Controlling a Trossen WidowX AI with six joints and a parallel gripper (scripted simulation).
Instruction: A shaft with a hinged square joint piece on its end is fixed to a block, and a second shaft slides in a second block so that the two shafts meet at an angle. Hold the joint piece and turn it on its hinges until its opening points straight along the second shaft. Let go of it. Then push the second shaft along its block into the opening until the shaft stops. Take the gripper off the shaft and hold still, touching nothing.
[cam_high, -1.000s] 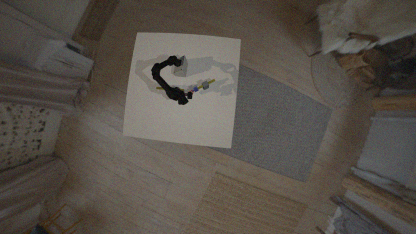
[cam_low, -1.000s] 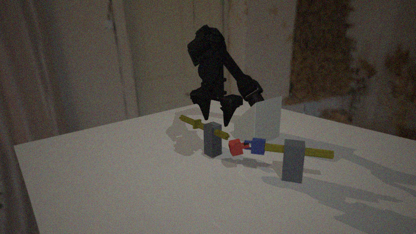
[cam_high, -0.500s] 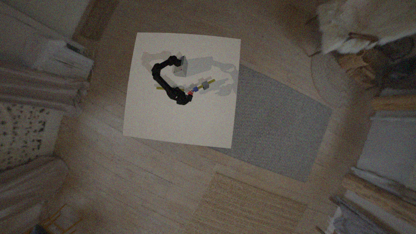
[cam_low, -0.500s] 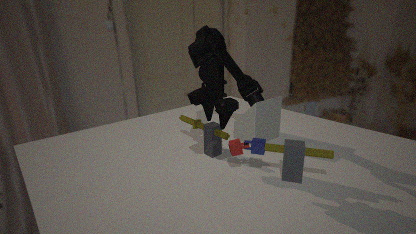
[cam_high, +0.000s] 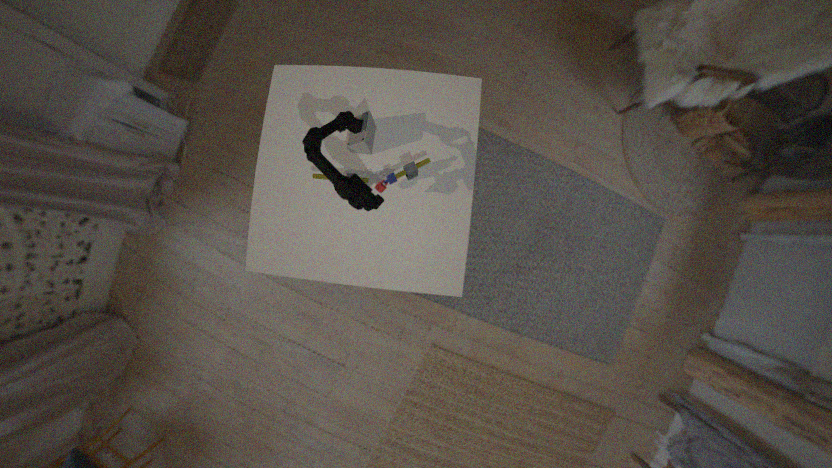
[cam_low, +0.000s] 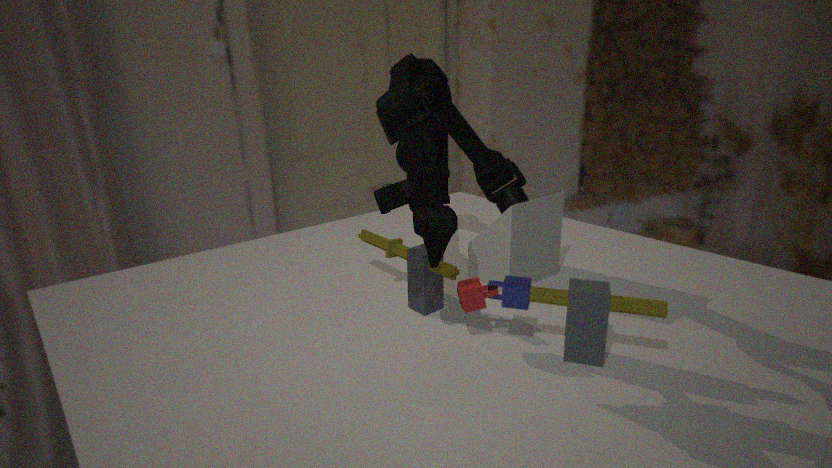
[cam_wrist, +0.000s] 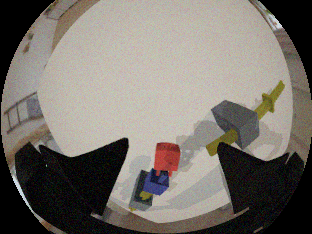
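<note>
My gripper tip is 70 mm above the red joint piece, 60 mm past it and 40 mm to the right of it.
</note>
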